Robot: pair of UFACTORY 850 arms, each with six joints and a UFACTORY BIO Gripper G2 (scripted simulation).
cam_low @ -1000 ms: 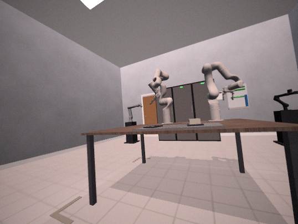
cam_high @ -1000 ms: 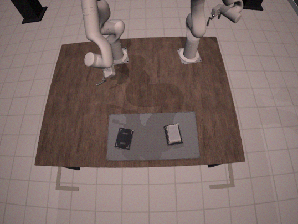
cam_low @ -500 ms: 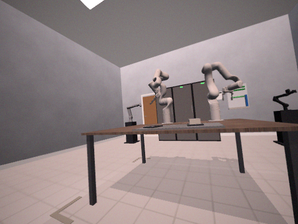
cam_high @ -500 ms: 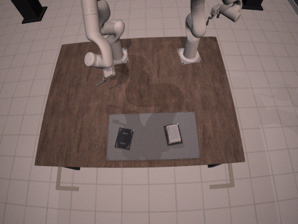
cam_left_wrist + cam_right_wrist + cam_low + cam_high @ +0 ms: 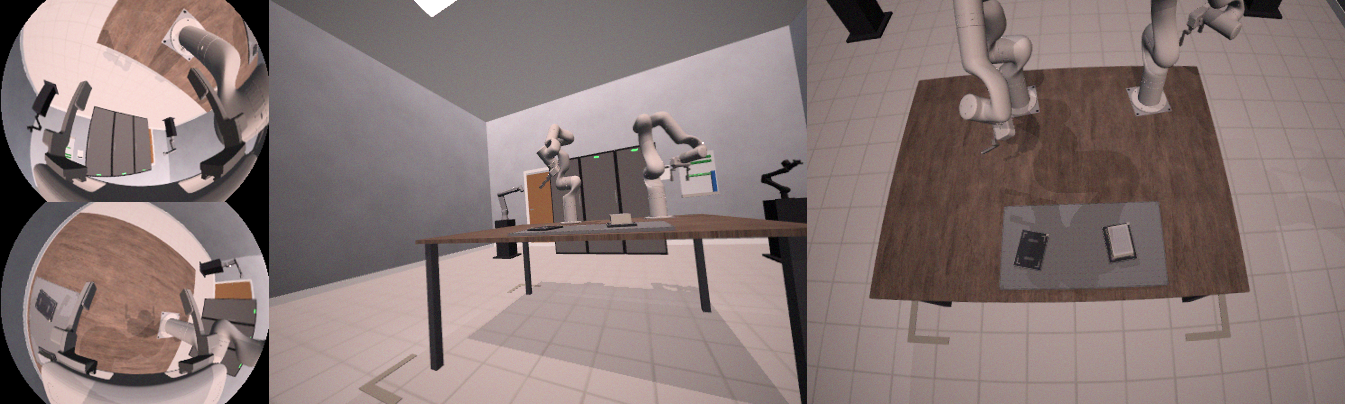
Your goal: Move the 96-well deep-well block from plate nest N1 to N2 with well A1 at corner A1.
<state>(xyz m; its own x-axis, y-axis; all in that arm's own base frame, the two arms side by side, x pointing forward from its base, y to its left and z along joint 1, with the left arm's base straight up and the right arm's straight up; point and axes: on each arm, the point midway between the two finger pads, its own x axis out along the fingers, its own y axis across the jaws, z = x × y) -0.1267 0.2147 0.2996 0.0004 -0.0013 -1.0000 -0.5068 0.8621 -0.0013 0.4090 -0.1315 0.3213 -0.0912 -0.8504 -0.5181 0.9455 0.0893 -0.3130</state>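
Note:
Now: right hand 370 mm short of the pale deep-well block, 550 mm to the right of it and 280 mm above it. Round my right hand: grey mat: 370 mm ahead, 390 mm to the left, 310 mm below.

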